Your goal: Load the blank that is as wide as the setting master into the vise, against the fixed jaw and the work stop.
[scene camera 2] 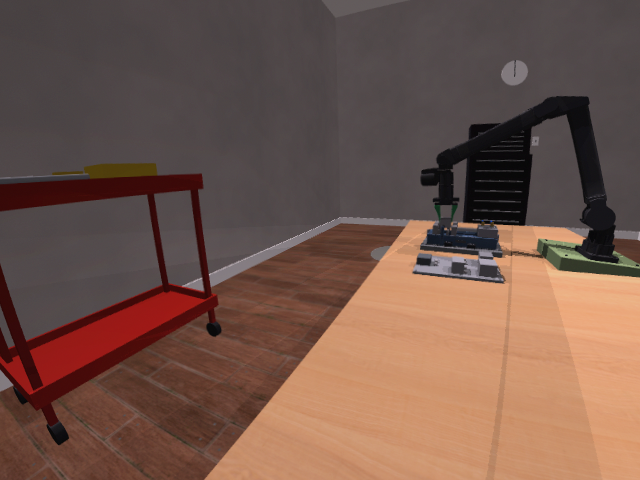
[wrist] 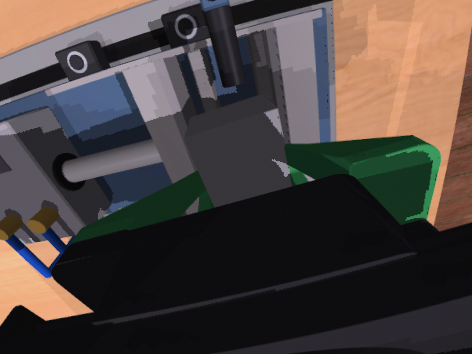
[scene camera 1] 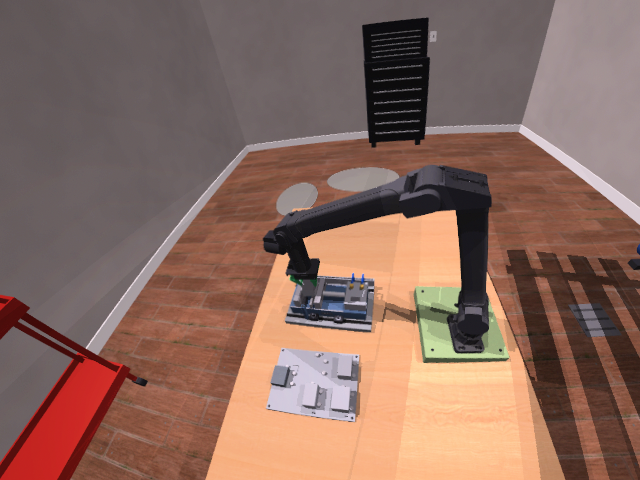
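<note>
Scene camera 1 shows my gripper point(scene camera 1: 309, 285). A grey tray point(scene camera 2: 443, 269) is visible in scene camera 2. For the wrist view: a work stop point(wrist: 221, 28) and a screw rod point(wrist: 144, 153). My gripper also appears in the wrist view point(wrist: 245, 166).
</note>
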